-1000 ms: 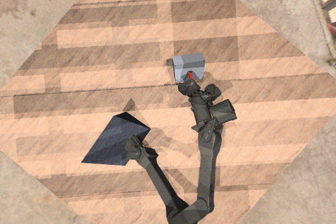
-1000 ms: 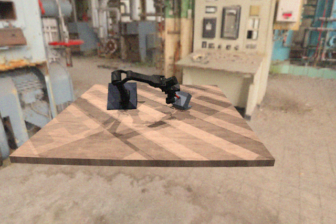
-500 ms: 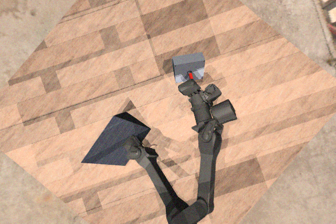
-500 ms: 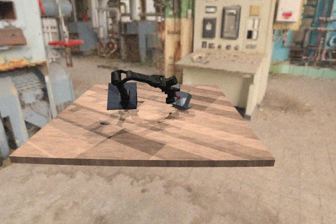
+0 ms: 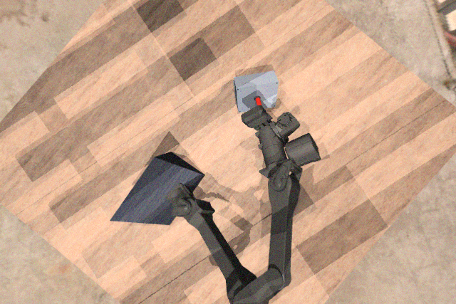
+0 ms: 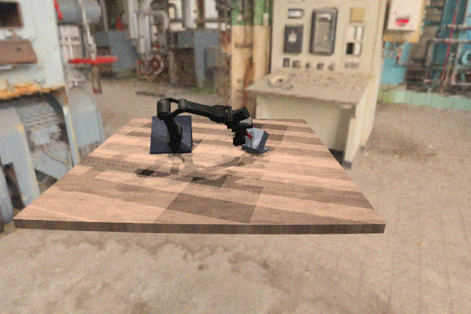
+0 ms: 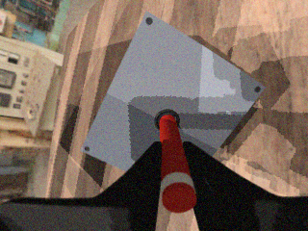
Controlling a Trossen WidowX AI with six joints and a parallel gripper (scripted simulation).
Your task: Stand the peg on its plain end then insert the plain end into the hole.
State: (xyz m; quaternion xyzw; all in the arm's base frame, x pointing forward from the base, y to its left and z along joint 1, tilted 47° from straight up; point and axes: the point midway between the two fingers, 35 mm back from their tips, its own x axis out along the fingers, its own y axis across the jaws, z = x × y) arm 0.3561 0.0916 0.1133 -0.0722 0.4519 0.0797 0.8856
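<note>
My gripper tip is 5 cm to the right of the sloped grey-blue panel, 4 cm above it and 3 cm short of it. Also, from my gripper tip: red peg (1 cm to the right, 1 cm behind, 1 cm above).
</note>
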